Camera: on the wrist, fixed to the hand. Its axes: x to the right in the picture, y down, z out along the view.
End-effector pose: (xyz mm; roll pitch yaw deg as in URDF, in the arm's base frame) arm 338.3 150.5 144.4 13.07 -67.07 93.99
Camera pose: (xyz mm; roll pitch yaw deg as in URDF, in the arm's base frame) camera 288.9 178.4 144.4 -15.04 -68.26 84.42
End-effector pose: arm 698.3 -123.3 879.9 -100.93 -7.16 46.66
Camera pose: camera 742.4 -142.9 850.1 -138.30 -9.78 49.47
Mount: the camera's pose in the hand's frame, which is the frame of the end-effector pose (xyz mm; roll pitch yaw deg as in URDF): 12.2 39.6 -38.7 -36.90 -2.22 -3.11
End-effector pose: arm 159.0 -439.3 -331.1 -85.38 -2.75 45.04
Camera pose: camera 194.1 -454.2 -373.1 -122.49 -6.02 47.01
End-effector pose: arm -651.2 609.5 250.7 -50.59 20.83 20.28
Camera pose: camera -657.3 602.2 194.8 -87.64 17.02 20.01
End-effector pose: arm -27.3 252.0 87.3 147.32 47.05 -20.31
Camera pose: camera 13.2 223.7 115.1 112.04 50.58 -18.08
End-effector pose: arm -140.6 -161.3 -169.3 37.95 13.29 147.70
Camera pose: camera -178.8 -202.2 -178.1 0.08 13.42 143.78
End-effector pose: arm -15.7 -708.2 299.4 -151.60 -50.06 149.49
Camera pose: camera 14.6 -664.3 318.5 166.98 -49.44 155.33
